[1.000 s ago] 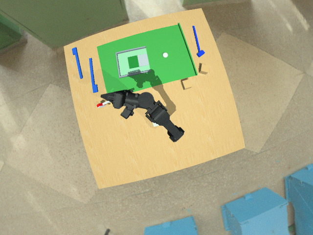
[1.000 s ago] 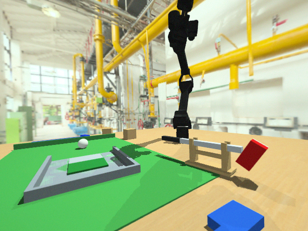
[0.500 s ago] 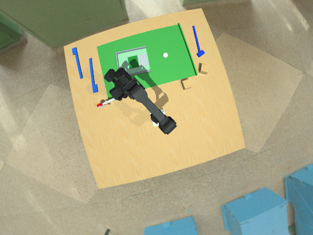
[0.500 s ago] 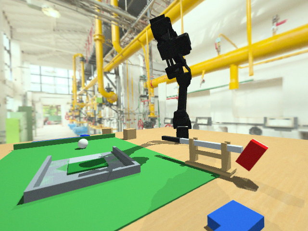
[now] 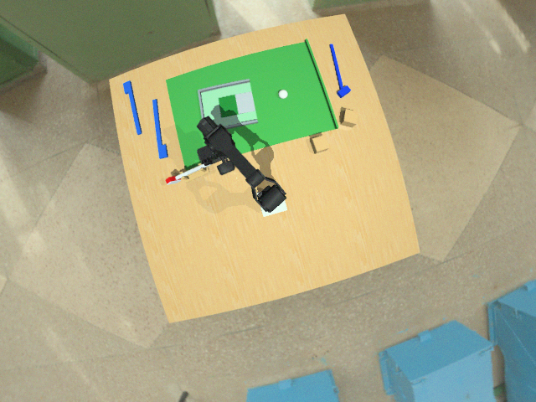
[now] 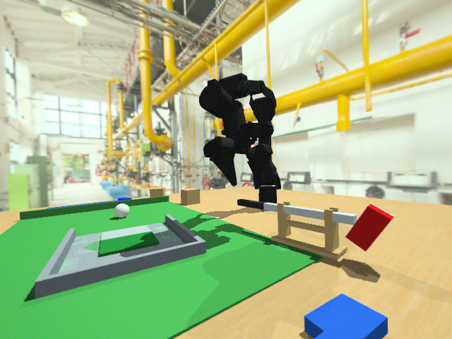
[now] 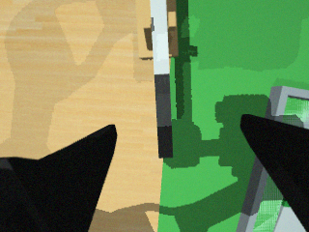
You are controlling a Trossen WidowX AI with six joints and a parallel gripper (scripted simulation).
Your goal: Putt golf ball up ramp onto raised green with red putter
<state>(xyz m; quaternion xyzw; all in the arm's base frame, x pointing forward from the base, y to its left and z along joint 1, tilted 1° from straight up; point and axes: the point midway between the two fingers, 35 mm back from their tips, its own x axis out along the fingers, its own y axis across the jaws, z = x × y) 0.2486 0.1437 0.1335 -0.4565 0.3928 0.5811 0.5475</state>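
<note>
The red putter is 20 mm behind my gripper tip, 110 mm to the left of it and 50 mm below it. Round my gripper tip: wooden rack (20 mm behind, 130 mm to the left, 70 mm below); white golf ball (200 mm ahead, 370 mm to the right, 80 mm below).
</note>
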